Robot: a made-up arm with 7 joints. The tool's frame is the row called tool.
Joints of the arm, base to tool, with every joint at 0 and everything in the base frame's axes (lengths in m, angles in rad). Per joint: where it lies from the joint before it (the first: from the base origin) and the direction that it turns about. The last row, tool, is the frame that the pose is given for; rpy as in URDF.
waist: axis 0 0 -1 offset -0.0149 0.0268 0.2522
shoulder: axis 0 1 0 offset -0.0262 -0.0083 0.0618
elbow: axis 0 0 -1 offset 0.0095 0.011 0.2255
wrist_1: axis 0 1 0 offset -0.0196 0.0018 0.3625
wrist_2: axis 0 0 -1 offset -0.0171 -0.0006 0.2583
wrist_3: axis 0 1 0 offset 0.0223 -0.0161 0.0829
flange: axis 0 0 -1 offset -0.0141 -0.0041 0.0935
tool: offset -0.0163 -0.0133 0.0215 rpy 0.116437 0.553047 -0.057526
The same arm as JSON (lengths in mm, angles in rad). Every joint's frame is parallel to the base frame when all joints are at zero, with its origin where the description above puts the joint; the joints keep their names.
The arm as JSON. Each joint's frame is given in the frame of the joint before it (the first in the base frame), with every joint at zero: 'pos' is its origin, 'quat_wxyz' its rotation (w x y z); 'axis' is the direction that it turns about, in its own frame. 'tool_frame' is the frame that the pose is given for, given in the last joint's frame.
{"length_unit": "mm", "angle_unit": "rad", "joints": [
  {"joint": "waist", "pos": [-14.9, 26.8, 252.2], "quat_wxyz": [1.0, 0.0, 0.0, 0.0], "axis": [0.0, 0.0, -1.0]},
  {"joint": "shoulder", "pos": [-26.2, -8.3, 61.8], "quat_wxyz": [1.0, 0.0, 0.0, 0.0], "axis": [0.0, 1.0, 0.0]},
  {"joint": "elbow", "pos": [9.5, 11.0, 225.5], "quat_wxyz": [1.0, 0.0, 0.0, 0.0], "axis": [0.0, 0.0, -1.0]},
  {"joint": "wrist_1", "pos": [-19.6, 1.8, 362.5], "quat_wxyz": [1.0, 0.0, 0.0, 0.0], "axis": [0.0, 1.0, 0.0]},
  {"joint": "wrist_2", "pos": [-17.1, -0.6, 258.3], "quat_wxyz": [1.0, 0.0, 0.0, 0.0], "axis": [0.0, 0.0, -1.0]},
  {"joint": "wrist_3", "pos": [22.3, -16.1, 82.9], "quat_wxyz": [1.0, 0.0, 0.0, 0.0], "axis": [0.0, 1.0, 0.0]},
  {"joint": "flange", "pos": [-14.1, -4.1, 93.5], "quat_wxyz": [1.0, 0.0, 0.0, 0.0], "axis": [0.0, 0.0, -1.0]}
], "tool_frame": {"pos": [-16.3, -13.3, 21.5], "quat_wxyz": [0.959526, 0.06379, 0.270828, -0.043498]}}

